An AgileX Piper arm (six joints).
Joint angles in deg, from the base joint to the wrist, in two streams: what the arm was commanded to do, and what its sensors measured. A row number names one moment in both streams.
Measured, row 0:
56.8, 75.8, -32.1, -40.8, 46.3, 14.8
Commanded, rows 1 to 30:
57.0, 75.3, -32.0, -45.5, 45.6, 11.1
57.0, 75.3, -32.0, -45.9, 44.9, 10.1
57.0, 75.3, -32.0, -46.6, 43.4, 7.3
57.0, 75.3, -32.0, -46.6, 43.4, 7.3
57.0, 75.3, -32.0, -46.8, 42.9, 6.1
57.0, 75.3, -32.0, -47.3, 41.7, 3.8
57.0, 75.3, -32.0, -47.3, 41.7, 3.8
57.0, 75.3, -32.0, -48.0, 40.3, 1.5
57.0, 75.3, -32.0, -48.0, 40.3, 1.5
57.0, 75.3, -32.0, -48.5, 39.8, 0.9
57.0, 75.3, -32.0, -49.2, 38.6, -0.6
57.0, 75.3, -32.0, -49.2, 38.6, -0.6
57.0, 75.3, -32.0, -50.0, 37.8, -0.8
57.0, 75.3, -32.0, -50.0, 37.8, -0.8
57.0, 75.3, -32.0, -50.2, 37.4, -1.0
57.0, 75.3, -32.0, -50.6, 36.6, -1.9
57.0, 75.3, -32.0, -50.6, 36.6, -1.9
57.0, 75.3, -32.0, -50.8, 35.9, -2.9
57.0, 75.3, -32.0, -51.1, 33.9, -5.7
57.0, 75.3, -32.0, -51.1, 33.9, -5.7
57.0, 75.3, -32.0, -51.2, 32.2, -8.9
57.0, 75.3, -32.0, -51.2, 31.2, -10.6
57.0, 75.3, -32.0, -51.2, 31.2, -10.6
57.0, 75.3, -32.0, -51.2, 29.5, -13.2
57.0, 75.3, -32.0, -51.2, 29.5, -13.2
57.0, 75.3, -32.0, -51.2, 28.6, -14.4
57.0, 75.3, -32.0, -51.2, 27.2, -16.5
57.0, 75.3, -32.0, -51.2, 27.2, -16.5
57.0, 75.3, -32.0, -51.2, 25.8, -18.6
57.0, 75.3, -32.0, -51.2, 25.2, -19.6
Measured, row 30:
56.8, 76.0, -31.8, -48.4, 27.8, -16.3
